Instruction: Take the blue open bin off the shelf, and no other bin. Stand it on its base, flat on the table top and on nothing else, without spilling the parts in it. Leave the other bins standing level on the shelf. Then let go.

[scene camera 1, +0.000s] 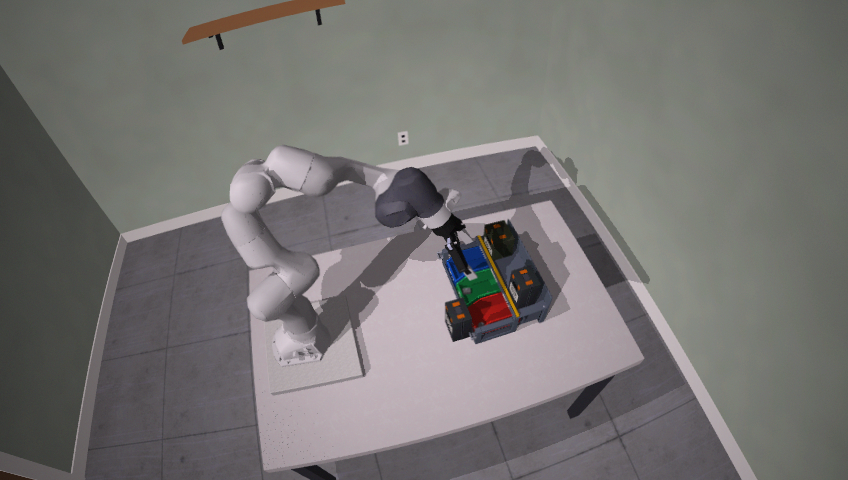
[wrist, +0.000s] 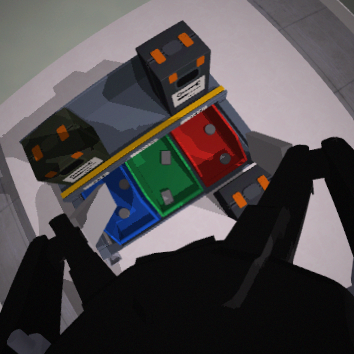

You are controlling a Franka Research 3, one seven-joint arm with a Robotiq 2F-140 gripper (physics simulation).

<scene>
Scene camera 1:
my gripper: 471, 259
dark case: 458, 319
red bin: 493, 308
green bin: 485, 282
olive case: 498, 239
dark case: 524, 286
</scene>
